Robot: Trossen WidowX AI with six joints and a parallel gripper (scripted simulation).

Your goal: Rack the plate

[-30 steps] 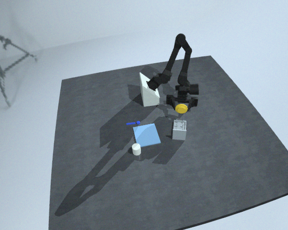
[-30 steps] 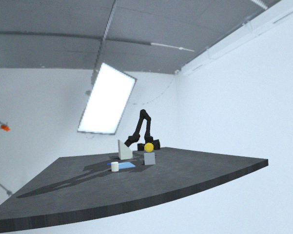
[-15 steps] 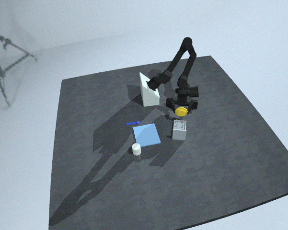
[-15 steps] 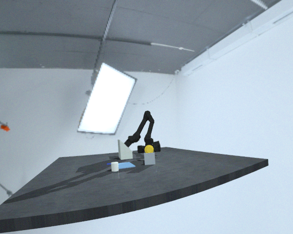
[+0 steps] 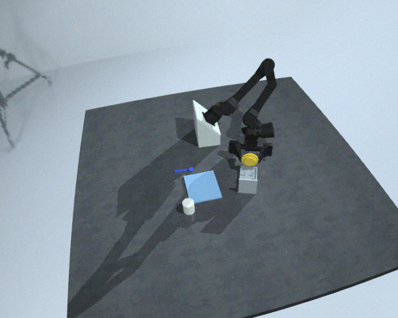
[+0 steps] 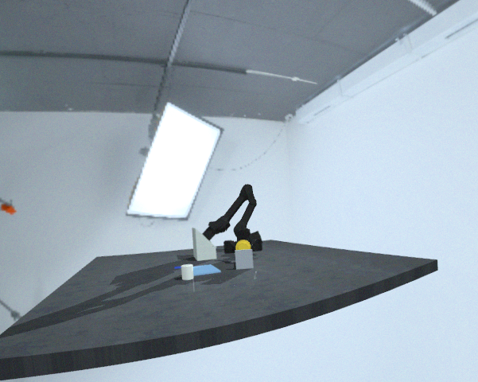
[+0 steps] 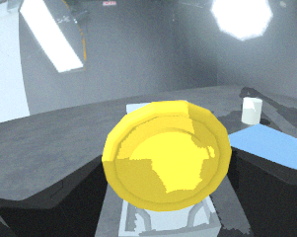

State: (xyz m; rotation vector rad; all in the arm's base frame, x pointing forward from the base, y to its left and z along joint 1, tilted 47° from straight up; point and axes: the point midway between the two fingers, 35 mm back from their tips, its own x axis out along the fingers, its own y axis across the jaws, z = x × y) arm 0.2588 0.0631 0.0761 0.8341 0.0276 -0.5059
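Right now my gripper tip is 50 mm above the grey dish rack, 40 mm short of it and 20 mm to the left of it. Also, from my gripper tip: yellow plate (10 mm behind); then light blue mat (210 mm to the right, 70 mm below); then blue spoon (250 mm to the right, 110 mm behind, 70 mm below).
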